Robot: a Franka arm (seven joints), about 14 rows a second.
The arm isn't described. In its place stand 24 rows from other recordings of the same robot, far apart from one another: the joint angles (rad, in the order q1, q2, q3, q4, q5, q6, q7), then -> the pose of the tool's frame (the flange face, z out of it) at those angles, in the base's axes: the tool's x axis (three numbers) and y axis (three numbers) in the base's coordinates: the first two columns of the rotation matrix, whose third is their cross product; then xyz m.
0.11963 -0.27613 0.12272 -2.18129 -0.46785 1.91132 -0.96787 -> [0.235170 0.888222 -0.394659 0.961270 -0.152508 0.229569 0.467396 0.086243 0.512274]
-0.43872 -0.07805 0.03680 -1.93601 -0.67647 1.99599 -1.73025 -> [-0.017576 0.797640 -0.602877 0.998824 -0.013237 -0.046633 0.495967 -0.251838 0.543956]
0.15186 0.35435 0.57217 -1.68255 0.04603 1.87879 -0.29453 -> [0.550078 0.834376 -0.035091 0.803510 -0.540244 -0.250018 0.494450 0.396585 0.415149]
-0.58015 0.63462 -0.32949 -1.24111 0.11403 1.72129 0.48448 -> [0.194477 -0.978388 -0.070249 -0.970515 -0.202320 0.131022 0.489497 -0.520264 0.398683]
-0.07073 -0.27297 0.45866 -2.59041 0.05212 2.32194 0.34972 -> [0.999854 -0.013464 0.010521 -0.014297 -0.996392 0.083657 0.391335 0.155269 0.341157]
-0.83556 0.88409 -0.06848 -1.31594 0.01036 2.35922 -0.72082 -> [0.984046 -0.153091 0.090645 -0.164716 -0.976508 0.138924 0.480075 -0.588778 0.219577]
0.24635 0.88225 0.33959 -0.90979 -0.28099 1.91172 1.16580 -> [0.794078 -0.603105 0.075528 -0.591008 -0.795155 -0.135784 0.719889 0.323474 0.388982]
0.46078 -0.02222 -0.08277 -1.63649 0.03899 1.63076 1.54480 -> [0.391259 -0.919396 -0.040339 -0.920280 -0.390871 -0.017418 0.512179 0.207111 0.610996]
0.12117 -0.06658 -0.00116 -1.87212 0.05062 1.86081 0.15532 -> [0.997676 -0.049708 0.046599 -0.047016 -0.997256 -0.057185 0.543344 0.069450 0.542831]
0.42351 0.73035 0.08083 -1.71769 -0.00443 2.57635 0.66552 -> [0.980327 -0.184392 0.070415 -0.175170 -0.977179 -0.120151 0.600160 0.324914 0.177294]
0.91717 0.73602 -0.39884 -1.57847 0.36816 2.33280 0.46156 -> [0.994040 -0.084744 0.068575 -0.080797 -0.995017 -0.058430 0.588802 0.391723 0.238304]
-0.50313 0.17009 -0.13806 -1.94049 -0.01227 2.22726 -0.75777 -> [0.989618 0.129526 0.062279 0.122523 -0.986843 0.105498 0.487453 -0.360615 0.408814]
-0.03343 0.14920 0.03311 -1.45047 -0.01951 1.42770 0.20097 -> [0.965407 -0.202164 -0.164676 -0.196801 -0.979247 0.048428 0.583147 -0.003948 0.584180]
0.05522 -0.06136 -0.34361 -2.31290 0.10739 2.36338 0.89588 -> [0.309524 -0.950751 -0.016338 -0.941513 -0.304019 -0.145346 0.491922 -0.145184 0.377625]
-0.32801 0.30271 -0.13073 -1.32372 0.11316 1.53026 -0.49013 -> [0.998171 0.037295 -0.047586 0.031908 -0.993493 -0.109334 0.582757 -0.259959 0.557704]
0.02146 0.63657 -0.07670 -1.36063 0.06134 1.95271 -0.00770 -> [0.997450 -0.057309 -0.042542 -0.057811 -0.998271 -0.010655 0.720714 -0.024424 0.344480]
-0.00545 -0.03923 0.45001 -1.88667 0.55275 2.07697 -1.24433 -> [0.085564 0.852959 0.514917 0.995384 -0.095727 -0.006832 0.506056 0.274532 0.546867]
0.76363 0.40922 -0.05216 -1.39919 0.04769 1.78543 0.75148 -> [0.998341 -0.046523 -0.033924 -0.046664 -0.998905 -0.003348 0.508195 0.451154 0.471200]
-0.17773 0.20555 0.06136 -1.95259 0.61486 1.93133 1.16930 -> [-0.024521 -0.827303 -0.561221 -0.997641 -0.015756 0.066814 0.579929 -0.028872 0.368586]
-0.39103 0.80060 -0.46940 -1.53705 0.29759 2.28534 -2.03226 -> [0.441035 0.890698 -0.110202 0.896002 -0.444040 -0.003061 0.506981 -0.496396 0.220480]
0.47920 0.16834 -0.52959 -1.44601 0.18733 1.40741 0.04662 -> [0.979539 -0.074813 -0.186834 -0.093587 -0.991186 -0.093762 0.581446 0.018235 0.586141]
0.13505 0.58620 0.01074 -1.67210 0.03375 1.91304 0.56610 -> [0.852549 -0.425873 -0.302971 -0.396989 -0.904709 0.154598 0.632242 0.094662 0.240269]
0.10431 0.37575 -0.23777 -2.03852 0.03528 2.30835 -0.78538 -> [0.797125 0.593552 -0.110851 0.595110 -0.803341 -0.022085 0.581877 -0.074756 0.254887]
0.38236 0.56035 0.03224 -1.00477 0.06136 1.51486 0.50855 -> [0.992188 -0.094276 -0.081707 -0.098108 -0.994193 -0.044224 0.644202 0.283519 0.530682]
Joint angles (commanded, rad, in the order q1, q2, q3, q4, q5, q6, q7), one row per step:
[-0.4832, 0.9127, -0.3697, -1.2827, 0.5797, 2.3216, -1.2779]
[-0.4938, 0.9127, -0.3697, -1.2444, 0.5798, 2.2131, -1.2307]
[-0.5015, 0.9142, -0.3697, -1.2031, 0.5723, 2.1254, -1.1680]
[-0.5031, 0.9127, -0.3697, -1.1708, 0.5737, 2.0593, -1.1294]
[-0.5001, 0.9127, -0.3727, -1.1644, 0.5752, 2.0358, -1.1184]
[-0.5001, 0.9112, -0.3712, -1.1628, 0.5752, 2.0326, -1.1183]
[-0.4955, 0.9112, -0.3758, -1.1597, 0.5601, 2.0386, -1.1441]
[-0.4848, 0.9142, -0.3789, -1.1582, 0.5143, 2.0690, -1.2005]
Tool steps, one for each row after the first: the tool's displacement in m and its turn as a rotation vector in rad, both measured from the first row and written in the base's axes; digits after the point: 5 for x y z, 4 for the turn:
[0.00122, 0.00191, 0.00644, 0.0783, 0.0265, -0.0235]
[0.00426, 0.00392, 0.01565, 0.1353, 0.0506, -0.0587]
[0.00891, 0.00820, 0.02546, 0.1768, 0.0636, -0.0749]
[0.01006, 0.01089, 0.02672, 0.1925, 0.0732, -0.0784]
[0.01090, 0.01171, 0.02809, 0.1944, 0.0721, -0.0762]
[0.01199, 0.01138, 0.03044, 0.1695, 0.0782, -0.0445]
[0.01594, 0.01212, 0.03156, 0.1037, 0.0961, 0.0304]

